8 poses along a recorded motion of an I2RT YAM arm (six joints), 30 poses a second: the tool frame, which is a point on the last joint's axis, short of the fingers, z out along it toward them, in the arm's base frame.
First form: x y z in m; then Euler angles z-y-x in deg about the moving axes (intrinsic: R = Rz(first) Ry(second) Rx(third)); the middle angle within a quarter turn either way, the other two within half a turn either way.
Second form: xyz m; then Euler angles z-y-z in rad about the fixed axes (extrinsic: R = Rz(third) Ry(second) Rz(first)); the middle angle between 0 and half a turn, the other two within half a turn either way. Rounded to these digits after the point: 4 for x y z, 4 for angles.
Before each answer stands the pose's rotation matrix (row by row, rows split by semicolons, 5 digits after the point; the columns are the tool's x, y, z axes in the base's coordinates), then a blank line. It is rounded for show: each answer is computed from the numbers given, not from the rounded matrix.
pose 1, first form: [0.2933 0.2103 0.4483 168.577 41.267 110.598]
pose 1, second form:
-0.73676 -0.53550 0.41284; 0.14886 0.46712 0.87157; -0.65957 0.70359 -0.26444

[0.2933 0.2103 0.4483 0.8177 1.8384 1.1284]
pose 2, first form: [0.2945 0.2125 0.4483 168.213 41.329 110.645]
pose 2, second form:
-0.73510 -0.53292 0.41908; 0.15340 0.47138 0.86849; -0.66038 0.70271 -0.26476

[0.2945 0.2125 0.4483 0.8164 1.8388 1.1212]
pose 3, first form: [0.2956 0.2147 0.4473 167.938 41.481 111.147]
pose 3, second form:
-0.73264 -0.52874 0.42858; 0.15656 0.48189 0.86213; -0.66237 0.69872 -0.27027

[0.2956 0.2147 0.4473 0.8121 1.8445 1.1095]
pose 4, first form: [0.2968 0.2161 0.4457 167.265 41.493 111.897]
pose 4, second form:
-0.73061 -0.51740 0.44554; 0.16512 0.49928 0.85056; -0.66253 0.69500 -0.27935

[0.2968 0.2161 0.4457 0.8093 1.8539 1.0883]
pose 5, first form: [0.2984 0.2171 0.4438 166.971 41.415 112.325]
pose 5, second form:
-0.73063 -0.51053 0.45336; 0.16907 0.50804 0.84458; -0.66151 0.69373 -0.28487

[0.2984 0.2171 0.4438 0.8092 1.8597 1.0782]
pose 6, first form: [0.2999 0.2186 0.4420 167.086 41.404 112.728]
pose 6, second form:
-0.73109 -0.50823 0.45519; 0.16763 0.51291 0.84191; -0.66136 0.69182 -0.28979

[0.2999 0.2186 0.4420 0.8079 1.8648 1.0751]
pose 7, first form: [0.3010 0.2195 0.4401 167.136 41.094 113.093]
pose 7, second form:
-0.73472 -0.50213 0.45613; 0.16779 0.51699 0.83938; -0.65730 0.69324 -0.29559

[0.3010 0.2195 0.4401 0.8120 1.8709 1.0730]
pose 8, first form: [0.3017 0.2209 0.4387 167.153 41.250 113.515]
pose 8, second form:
-0.73302 -0.50074 0.46037; 0.16717 0.52343 0.83551; -0.65935 0.68940 -0.29998

[0.3017 0.2209 0.4387 0.8077 1.8755 1.0672]
